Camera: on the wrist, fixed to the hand. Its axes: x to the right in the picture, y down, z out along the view.
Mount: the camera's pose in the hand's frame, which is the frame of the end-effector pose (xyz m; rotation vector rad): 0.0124 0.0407 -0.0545 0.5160 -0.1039 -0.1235
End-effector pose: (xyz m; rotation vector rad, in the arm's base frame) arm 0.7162 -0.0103 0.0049 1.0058 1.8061 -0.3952
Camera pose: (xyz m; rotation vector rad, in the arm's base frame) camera 0.7130 0.0555 0.0257 1.1952 1.7116 -1.0085
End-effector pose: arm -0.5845 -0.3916 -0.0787 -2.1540 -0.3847 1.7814
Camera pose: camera -0.5285 -0.4277 -0.0970 -1.6508 -0.0640 1.6979
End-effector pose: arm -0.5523 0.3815 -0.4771 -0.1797 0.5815 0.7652
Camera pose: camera -0.5970 0.3986 -0.5270 0.2963 0.6441 0.4818
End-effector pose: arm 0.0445 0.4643 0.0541 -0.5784 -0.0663 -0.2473
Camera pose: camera 0.0663 0.4647 -0.0115 -0.0727 -0.2589 -0.3066
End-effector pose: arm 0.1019 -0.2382 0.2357 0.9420 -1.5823 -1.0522
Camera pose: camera 0.1488 -0.2466 0.2858 1.3601 -1.9501 -0.7940
